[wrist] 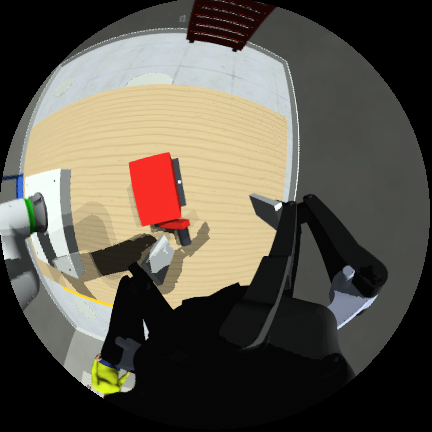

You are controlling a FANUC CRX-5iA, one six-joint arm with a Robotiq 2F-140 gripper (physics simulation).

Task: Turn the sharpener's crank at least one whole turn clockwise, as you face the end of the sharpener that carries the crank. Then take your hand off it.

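Where they show: gripper, fingertip midpoint: (pixel 209 224); arm's base, origin of the base link: (pixel 39 211).
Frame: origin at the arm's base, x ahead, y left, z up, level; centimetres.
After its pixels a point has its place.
Note:
The sharpener (pixel 156 191) @[x 52.7, y 11.0, z 7.7 cm] is a bright red box in the middle of the wrist view, with a dark grey plate along its right side. Its crank (pixel 176 224) @[x 56.7, y 5.4, z 6.9 cm], a short red arm with a dark handle (pixel 185 236) @[x 58.6, y 3.3, z 7.2 cm], shows at the box's lower end and points to the lower right. My gripper (pixel 209 224) @[x 61.0, y 8.0, z 13.8 cm] is wide open, with nothing between its fingers. The left fingertip is just below and left of the handle, and the right fingertip is well to the right of it. The crank stands apart from the right fingertip; whether the left one touches it is not clear.
The sharpener stands on a wooden table top (pixel 220 125) @[x 64.5, y 31.5, z -5.1 cm]. The white robot base plate (pixel 47 200) @[x 8.7, y 4.8, z 0.3 cm] and part of the white arm (pixel 12 217) are at the left. A dark red slatted object (pixel 225 22) stands beyond the far edge. A yellow-clad figure (pixel 106 376) shows at the lower left.

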